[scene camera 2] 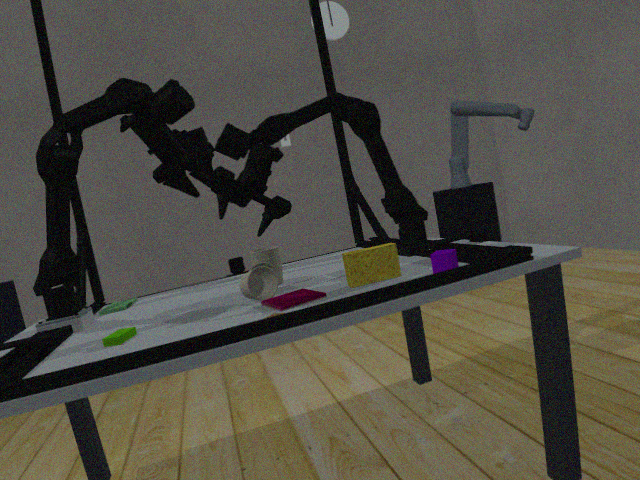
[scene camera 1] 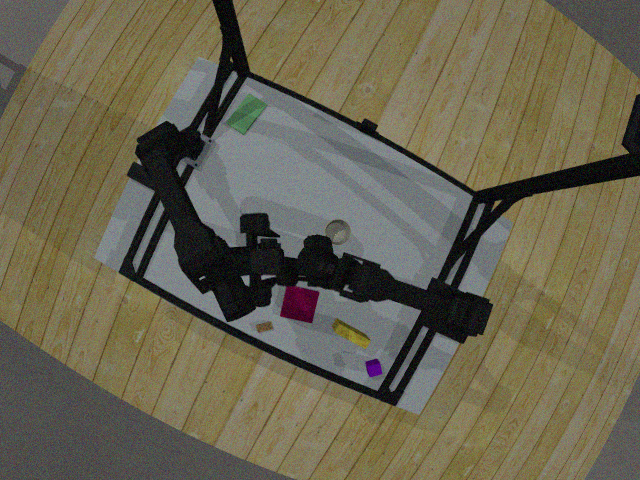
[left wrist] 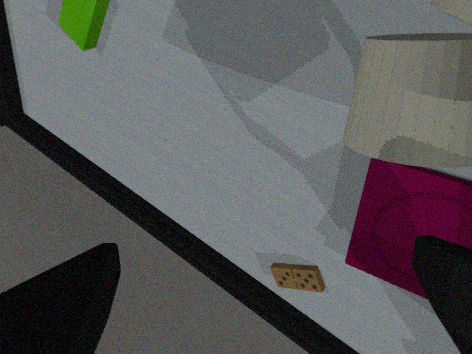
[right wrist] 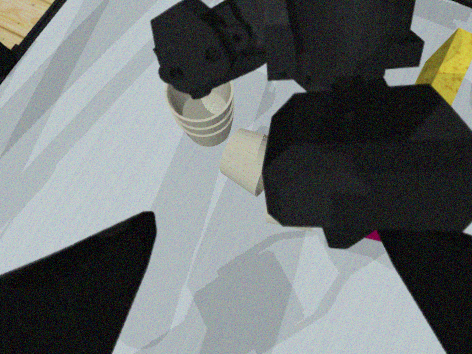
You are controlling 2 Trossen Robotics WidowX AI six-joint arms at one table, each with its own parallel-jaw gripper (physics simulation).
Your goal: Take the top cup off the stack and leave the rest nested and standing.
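Where they show: left gripper, fingertip midpoint: point(scene camera 2: 240, 227) point(left wrist: 266, 253); right gripper, fingertip midpoint: point(scene camera 2: 208, 193) point(right wrist: 266, 220); left arm's base, origin of the base link: point(scene camera 2: 414, 243); right arm's base, origin of the base link: point(scene camera 2: 64, 315) point(scene camera 1: 192, 147).
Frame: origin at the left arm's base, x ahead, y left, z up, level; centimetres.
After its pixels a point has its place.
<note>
A stack of beige cups point(scene camera 1: 337, 231) {x 39.4, y -5.3, z 2.2 cm} point(scene camera 2: 271, 258) point(right wrist: 203, 121) {x 42.9, y -2.8, z 7.1 cm} stands nested and upright near the table's middle. A single cup point(scene camera 2: 258, 283) point(right wrist: 242, 161) lies on its side beside the stack. Another loose cup point(left wrist: 380, 98) {x 46.7, y 8.8, z 4.3 cm} lies by the magenta coaster point(scene camera 1: 300, 304) {x 40.2, y 18.8, z -1.3 cm} point(scene camera 2: 293, 298) {x 40.7, y 20.2, z -1.3 cm} point(left wrist: 385, 218) {x 43.6, y 18.8, z -1.3 cm}, mostly hidden by an arm in the right wrist view. My left gripper point(scene camera 2: 244, 216) {x 46.6, y 10.5, z 14.0 cm} is open and empty, hanging above the loose cups. My right gripper point(scene camera 2: 199, 187) {x 51.3, y 6.7, z 22.5 cm} is open and empty, higher and to the left. In the top view both arms overlap in front of the stack.
A yellow sponge point(scene camera 1: 351, 333) {x 23.9, y 19.9, z 4.8 cm} point(scene camera 2: 371, 264) {x 23.7, y 22.0, z 1.7 cm}, a purple cube point(scene camera 1: 373, 368) {x 11.6, y 28.4, z 1.9 cm} point(scene camera 2: 444, 260) {x 12.0, y 30.5, z 0.5 cm}, a domino point(scene camera 1: 264, 327) {x 47.3, y 29.9, z -1.3 cm} point(left wrist: 298, 277) {x 47.1, y 29.3, z -1.3 cm}, a green block point(scene camera 2: 119, 336) {x 73.6, y 17.4, z -0.7 cm} point(left wrist: 81, 19) {x 73.4, y 14.8, z -0.6 cm} and a flat green piece point(scene camera 1: 247, 113) {x 79.2, y -27.5, z -1.1 cm} point(scene camera 2: 115, 306) {x 80.1, y -24.8, z -1.1 cm} lie on the table. The black table edge point(left wrist: 199, 253) {x 57.3, y 34.0, z -0.6 cm} runs close by the domino.
</note>
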